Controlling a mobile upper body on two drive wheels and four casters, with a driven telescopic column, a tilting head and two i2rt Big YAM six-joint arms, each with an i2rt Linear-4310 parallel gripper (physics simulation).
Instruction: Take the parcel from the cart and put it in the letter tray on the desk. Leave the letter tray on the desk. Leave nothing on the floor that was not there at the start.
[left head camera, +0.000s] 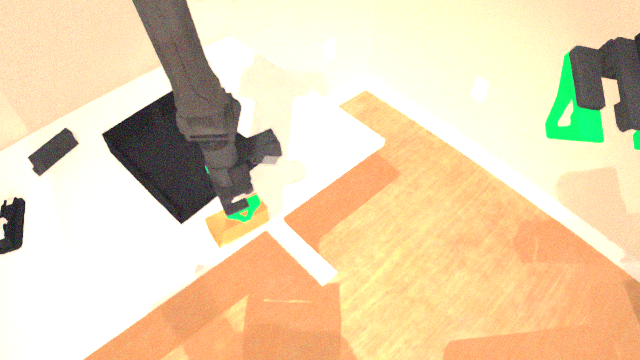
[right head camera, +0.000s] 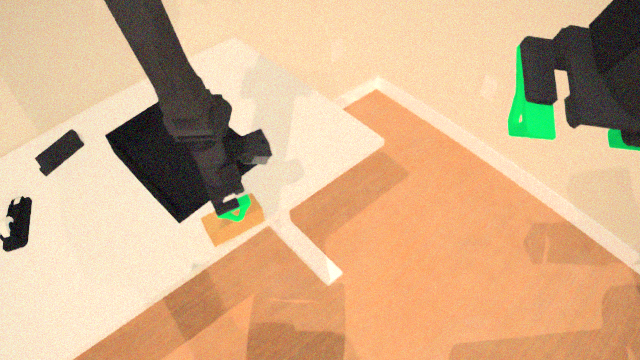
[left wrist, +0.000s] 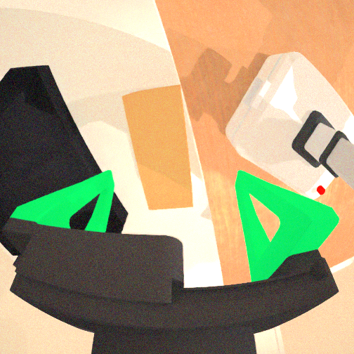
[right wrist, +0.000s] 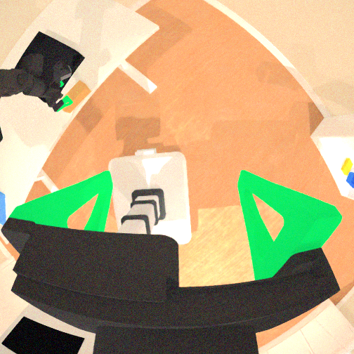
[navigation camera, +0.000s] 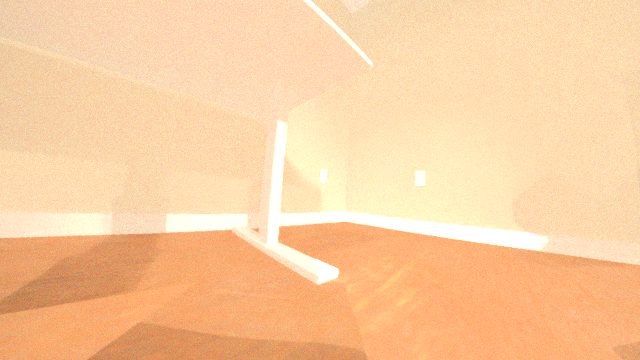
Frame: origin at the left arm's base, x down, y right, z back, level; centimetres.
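Where they show: left gripper, between the fingertips: (left head camera: 238, 202) (right head camera: 232, 202); right gripper, between the fingertips: (left head camera: 592, 136) (right head camera: 561, 133).
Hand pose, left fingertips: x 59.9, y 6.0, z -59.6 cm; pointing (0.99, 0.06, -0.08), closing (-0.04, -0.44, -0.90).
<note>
After its pixels a point has its place.
The tan box-shaped parcel (left head camera: 225, 234) @[x 66.5, y 2.5, z -56.1 cm] (right head camera: 217, 234) @[x 66.3, y 1.9, z -55.8 cm] (left wrist: 160, 150) (right wrist: 80, 92) lies on the white desk (left head camera: 100, 250) @[x 70.3, y -28.1, z -53.4 cm] (right head camera: 100, 260) @[x 70.3, y -27.1, z -50.1 cm] (right wrist: 25, 120), along its edge and beside the black letter tray (left head camera: 155, 160) @[x 70.1, y -20.6, z -81.2 cm] (right head camera: 155, 165) @[x 70.0, y -20.6, z -79.5 cm] (left wrist: 40, 125) (right wrist: 57, 50). My left gripper (left wrist: 174, 177) (right wrist: 66, 93) is open and empty above the desk, pointing down. In the left wrist view the parcel shows between and beyond its green fingers; the arm hides part of the tray in the head views. My right gripper (left head camera: 606, 136) @[x 14.3, y 45.3, z -32.4 cm] (right head camera: 575, 134) @[x 14.3, y 45.3, z -32.4 cm] (right wrist: 174, 177) is open and empty, well away from the desk.
A small dark block (left head camera: 54, 151) @[x 67.0, y -51.6, z -82.5 cm] (right head camera: 60, 152) @[x 67.0, y -51.6, z -82.5 cm] and a black object (left head camera: 14, 225) @[x 68.5, y -54.1, z -58.3 cm] (right head camera: 19, 225) @[x 68.1, y -53.8, z -57.5 cm] lie on the desk. A white desk foot (left head camera: 305, 255) (right head camera: 307, 250) (navigation camera: 295, 260) extends over the floor. My base (left wrist: 270, 130) (right wrist: 150, 170) stands near the desk. Yellow and blue items show at right in the right wrist view.
</note>
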